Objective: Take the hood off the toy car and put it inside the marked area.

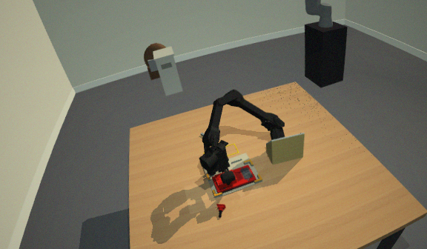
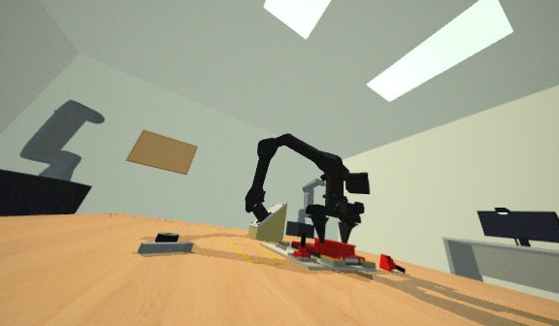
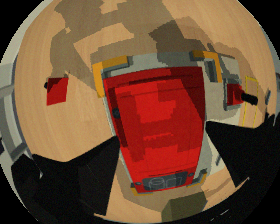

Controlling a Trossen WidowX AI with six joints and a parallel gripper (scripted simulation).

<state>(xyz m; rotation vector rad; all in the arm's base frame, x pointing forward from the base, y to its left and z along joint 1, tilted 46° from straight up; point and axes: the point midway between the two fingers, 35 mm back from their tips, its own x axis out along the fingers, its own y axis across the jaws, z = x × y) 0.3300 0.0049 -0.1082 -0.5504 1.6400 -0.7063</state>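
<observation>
The grey baseplate is 40 mm behind my gripper tip, 30 mm to the right of it and 30 mm below it. The rest, counted from my gripper tip: grey bar: 10 mm behind, 410 mm to the right, 30 mm below; black wheel: 80 mm behind, 420 mm to the right, 30 mm below.
</observation>
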